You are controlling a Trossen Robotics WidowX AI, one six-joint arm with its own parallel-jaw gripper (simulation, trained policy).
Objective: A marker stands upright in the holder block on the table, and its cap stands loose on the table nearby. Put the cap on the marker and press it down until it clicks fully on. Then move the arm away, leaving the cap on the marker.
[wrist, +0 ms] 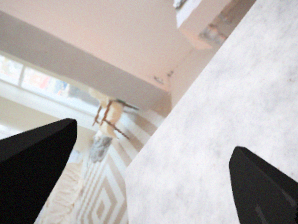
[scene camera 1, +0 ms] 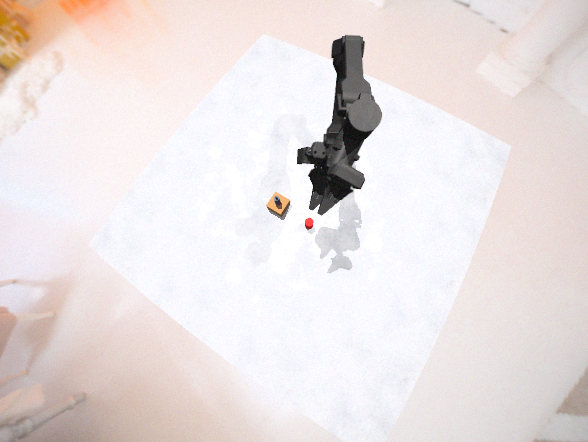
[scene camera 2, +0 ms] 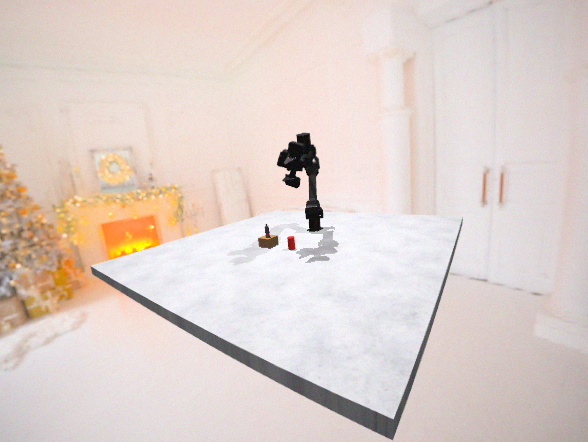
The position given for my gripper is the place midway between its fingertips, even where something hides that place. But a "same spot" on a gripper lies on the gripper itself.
My gripper shows in the wrist view, in scene camera 1 and in scene camera 2 (283,172). The same spot on my gripper: (wrist: 41,154) is (scene camera 1: 321,200).
